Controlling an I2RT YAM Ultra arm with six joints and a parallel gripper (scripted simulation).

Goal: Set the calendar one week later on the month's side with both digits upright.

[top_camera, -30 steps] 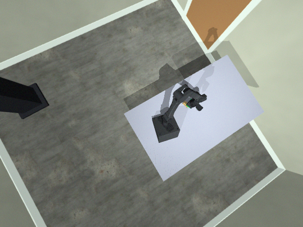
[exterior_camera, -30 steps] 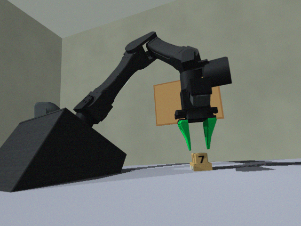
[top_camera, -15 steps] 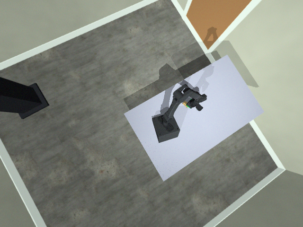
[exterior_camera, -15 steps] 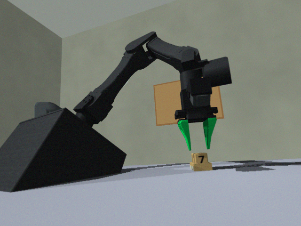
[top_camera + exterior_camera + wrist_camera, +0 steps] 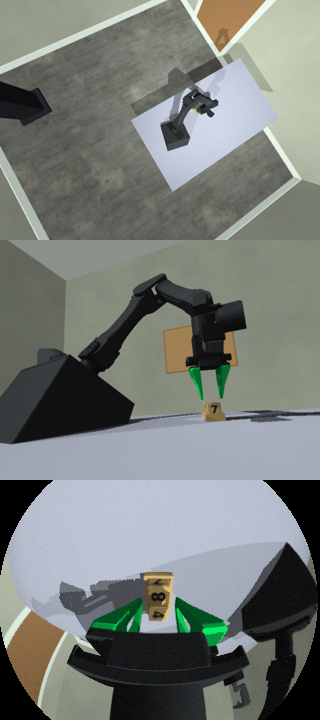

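The wooden cube is 30 mm below my hand. Also, from my hand: wooden tray (50 mm below, 10 mm to the left).
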